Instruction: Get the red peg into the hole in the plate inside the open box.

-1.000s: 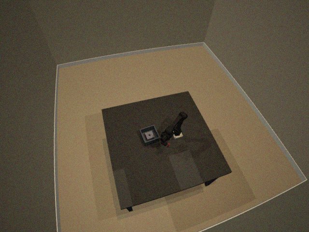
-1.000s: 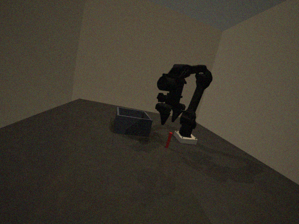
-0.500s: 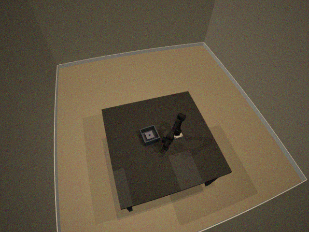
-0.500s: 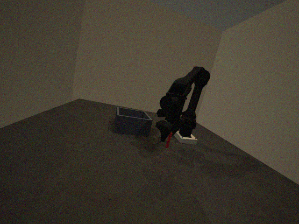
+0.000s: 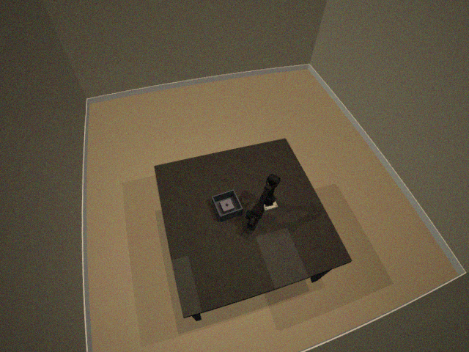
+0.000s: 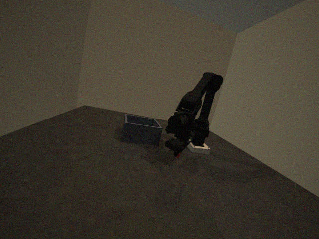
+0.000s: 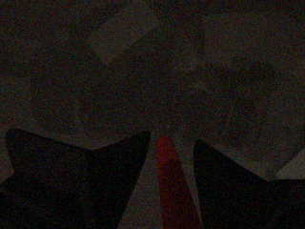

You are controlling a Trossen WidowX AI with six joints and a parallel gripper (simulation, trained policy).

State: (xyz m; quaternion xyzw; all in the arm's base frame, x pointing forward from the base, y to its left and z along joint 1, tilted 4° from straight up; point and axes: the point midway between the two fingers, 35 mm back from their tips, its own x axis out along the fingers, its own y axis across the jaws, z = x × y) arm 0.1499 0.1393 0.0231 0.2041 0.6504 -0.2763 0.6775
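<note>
Now: the pale plate 190 mm ahead of my gripper tip, 160 mm to the right of it and 40 mm above it. Round my gripper tip: red peg: 10 mm to the left, 30 mm above; then blue box: 190 mm ahead, 160 mm to the right, 20 mm above.
</note>
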